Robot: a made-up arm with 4 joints. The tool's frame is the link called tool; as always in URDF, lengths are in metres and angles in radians. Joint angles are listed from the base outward. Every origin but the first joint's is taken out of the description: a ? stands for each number. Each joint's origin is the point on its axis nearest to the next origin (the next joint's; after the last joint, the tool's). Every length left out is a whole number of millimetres.
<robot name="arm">
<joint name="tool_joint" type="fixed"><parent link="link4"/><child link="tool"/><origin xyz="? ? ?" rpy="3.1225 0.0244 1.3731"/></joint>
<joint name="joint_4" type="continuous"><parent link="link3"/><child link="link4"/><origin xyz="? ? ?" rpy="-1.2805 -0.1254 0.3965"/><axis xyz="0 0 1"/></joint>
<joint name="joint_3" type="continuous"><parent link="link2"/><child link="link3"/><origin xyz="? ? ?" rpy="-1.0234 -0.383 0.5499"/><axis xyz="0 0 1"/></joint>
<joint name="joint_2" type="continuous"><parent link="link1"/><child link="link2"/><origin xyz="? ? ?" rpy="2.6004 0.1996 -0.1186"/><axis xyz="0 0 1"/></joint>
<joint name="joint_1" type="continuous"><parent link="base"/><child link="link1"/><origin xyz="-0.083 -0.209 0.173" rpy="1.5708 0 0"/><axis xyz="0 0 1"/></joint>
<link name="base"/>
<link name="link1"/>
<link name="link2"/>
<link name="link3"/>
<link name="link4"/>
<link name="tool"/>
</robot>
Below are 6 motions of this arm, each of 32 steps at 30 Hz.
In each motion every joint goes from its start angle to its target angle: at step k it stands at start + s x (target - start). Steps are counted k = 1, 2, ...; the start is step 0. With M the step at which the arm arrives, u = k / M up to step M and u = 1 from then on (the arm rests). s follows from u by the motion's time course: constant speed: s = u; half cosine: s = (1 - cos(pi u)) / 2; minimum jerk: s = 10 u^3 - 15 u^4 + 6 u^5.
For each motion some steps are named. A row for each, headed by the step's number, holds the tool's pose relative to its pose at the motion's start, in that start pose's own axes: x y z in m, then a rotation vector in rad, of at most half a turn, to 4 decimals.
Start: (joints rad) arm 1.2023 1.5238 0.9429 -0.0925
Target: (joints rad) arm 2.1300 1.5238 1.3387 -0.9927
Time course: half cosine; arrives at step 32
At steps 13, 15, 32:
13: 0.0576 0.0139 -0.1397 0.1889 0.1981 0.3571
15: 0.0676 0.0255 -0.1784 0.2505 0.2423 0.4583
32: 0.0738 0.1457 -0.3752 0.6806 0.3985 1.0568

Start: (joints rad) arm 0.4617 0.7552 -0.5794 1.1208
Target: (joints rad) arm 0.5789 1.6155 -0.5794 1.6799
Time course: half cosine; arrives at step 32
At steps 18, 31, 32:
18: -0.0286 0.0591 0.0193 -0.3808 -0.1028 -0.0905
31: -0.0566 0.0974 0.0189 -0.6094 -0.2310 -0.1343
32: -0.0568 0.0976 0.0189 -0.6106 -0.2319 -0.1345

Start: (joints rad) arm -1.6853 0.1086 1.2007 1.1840
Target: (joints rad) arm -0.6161 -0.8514 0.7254 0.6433
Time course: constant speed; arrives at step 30
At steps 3, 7, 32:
3: 0.0130 0.0115 -0.0598 -0.0652 0.1981 0.0377
7: 0.0092 0.0127 -0.1406 -0.1318 0.4651 0.0636
32: -0.3362 -0.1161 -0.2824 -0.1287 1.7948 -0.4675

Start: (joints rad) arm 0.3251 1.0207 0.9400 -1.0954
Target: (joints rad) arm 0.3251 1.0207 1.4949 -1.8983
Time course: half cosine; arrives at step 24
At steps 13, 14, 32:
13: 0.0135 0.0490 0.0160 0.0330 0.2944 0.3663
14: 0.0143 0.0553 0.0170 0.0454 0.3274 0.4068
32: 0.0153 0.0936 0.0224 0.1514 0.5111 0.6325

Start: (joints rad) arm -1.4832 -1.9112 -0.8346 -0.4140
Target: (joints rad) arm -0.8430 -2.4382 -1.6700 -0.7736
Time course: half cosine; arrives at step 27
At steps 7, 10, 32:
7: 0.0060 0.0049 0.0075 0.0521 -0.2586 0.0641
10: 0.0124 0.0113 0.0208 0.0822 -0.5017 0.1406
32: -0.0248 0.0696 0.1437 -0.0364 -1.6726 0.6878

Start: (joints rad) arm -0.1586 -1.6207 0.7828 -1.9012
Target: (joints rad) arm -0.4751 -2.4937 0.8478 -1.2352
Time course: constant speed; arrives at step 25
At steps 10, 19, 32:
10: -0.0657 0.0022 -0.0598 0.0977 -0.2005 -0.3363
19: -0.1160 0.0207 -0.1286 0.2505 -0.3467 -0.6389
32: -0.1416 0.0438 -0.1789 0.3830 -0.4204 -0.8387

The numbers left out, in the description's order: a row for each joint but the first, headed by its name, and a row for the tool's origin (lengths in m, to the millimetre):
tool: -0.079 0.104 0
joint_4: -0.161 -0.015 0
joint_3: 0.165 -0.129 0
joint_2: 0.084 -0.102 0

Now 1 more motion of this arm.
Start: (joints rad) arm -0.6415 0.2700 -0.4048 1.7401
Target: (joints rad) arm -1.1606 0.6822 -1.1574 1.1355
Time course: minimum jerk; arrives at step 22
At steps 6, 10, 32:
6: -0.0091 0.0279 -0.0178 -0.0153 0.0359 0.2023
10: -0.0491 0.0828 -0.0651 -0.0703 0.1278 0.6403
32: -0.1856 0.1144 -0.1935 -0.2704 0.3946 1.4526

